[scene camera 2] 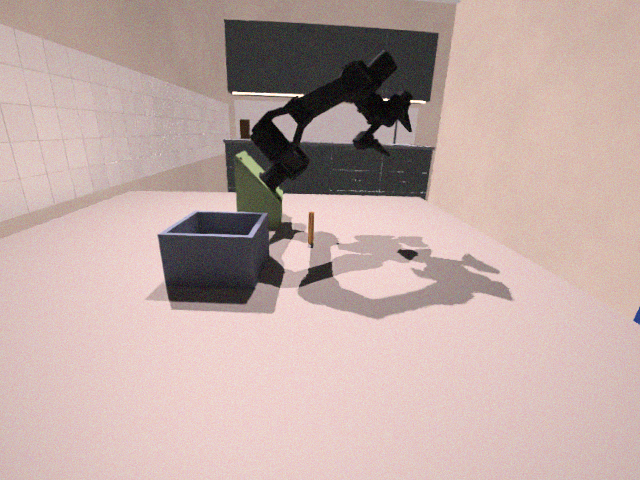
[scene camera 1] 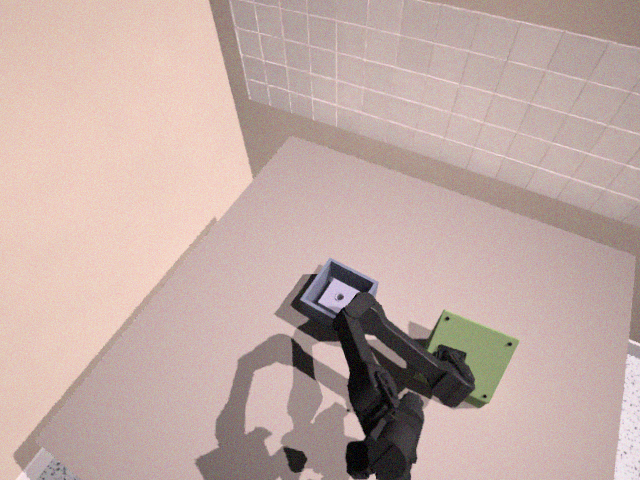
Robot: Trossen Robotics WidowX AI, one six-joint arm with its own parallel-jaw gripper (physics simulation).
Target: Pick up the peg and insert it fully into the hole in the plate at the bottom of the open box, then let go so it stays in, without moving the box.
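Frame: origin at the arm's base, x back, y right, z up, level; millimetres.
Where they show: gripper, fingertip midpoint: (scene camera 2: pixel 399 143); arm's base, origin of the base link: (scene camera 2: pixel 267 183) (scene camera 1: pixel 449 360).
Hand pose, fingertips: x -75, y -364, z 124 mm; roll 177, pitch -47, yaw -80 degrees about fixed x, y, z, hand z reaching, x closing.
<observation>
Things, the pixels of their top centre, and the offset from my fingertips.
- orange-brown peg, middle of its top: (scene camera 2: pixel 311 212) dx -110, dy +258, dz -165 mm
- open blue-grey box, middle of its top: (scene camera 2: pixel 219 222) (scene camera 1: pixel 339 290) dx -244, dy +456, dz -147 mm
- pale plate, middle of its top: (scene camera 1: pixel 339 296) dx -244, dy +456, dz -184 mm
An orange-brown peg (scene camera 2: pixel 311 228) stands upright on the table in scene camera 2, to the right of the box; in scene camera 1 it does not show. The open blue-grey box (scene camera 1: pixel 315 283) (scene camera 2: pixel 209 260) stands on the table. At its bottom lies a pale plate (scene camera 1: pixel 329 301) with a round hole (scene camera 1: pixel 339 297), which is empty; the arm covers the box's near right corner in scene camera 1. My gripper (scene camera 2: pixel 399 142) is open and empty, high above the table and to the right of the peg in scene camera 2. Its fingers cannot be made out in scene camera 1.
A green sloped block (scene camera 1: pixel 483 356) (scene camera 2: pixel 253 193) stands under the arm's base, behind the box in scene camera 2. The arm's elbow (scene camera 1: pixel 361 305) hangs over the box's corner in scene camera 1. The arm's shadow falls across the table. A tiled wall runs along one side.
</observation>
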